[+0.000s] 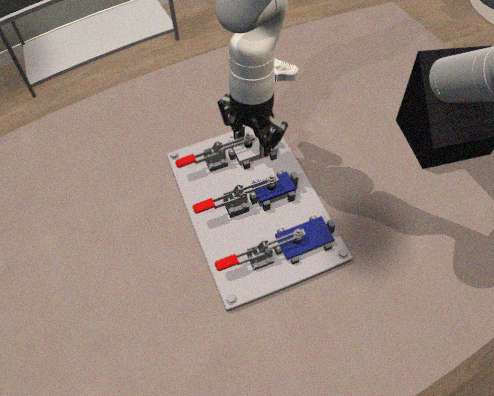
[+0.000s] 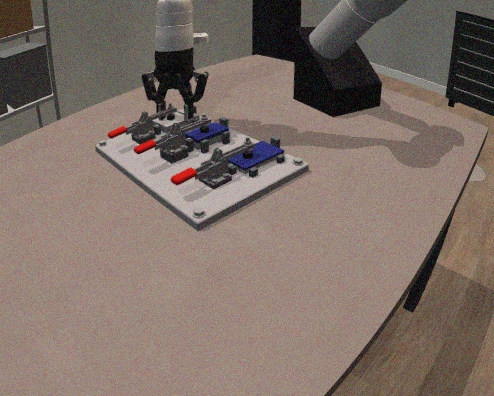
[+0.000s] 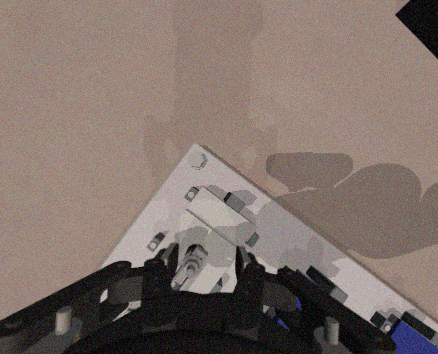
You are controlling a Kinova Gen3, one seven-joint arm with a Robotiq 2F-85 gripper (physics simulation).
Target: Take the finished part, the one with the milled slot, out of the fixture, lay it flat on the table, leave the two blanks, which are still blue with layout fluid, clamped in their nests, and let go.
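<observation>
The finished part, a pale metal block with a step across its top, sits in the far nest of the fixture plate. That nest's toggle clamp reaches over the part. My gripper points down and is shut on the finished part, one finger against each side, with the clamp tip between the fingers. A blue blank sits under the middle clamp, and a larger blue blank under the near clamp.
The middle clamp and near clamp lie over their blanks, red handles pointing left. Small posts surround each nest. The arm's black base stands to the right of the plate. A shelf rack stands behind the table.
</observation>
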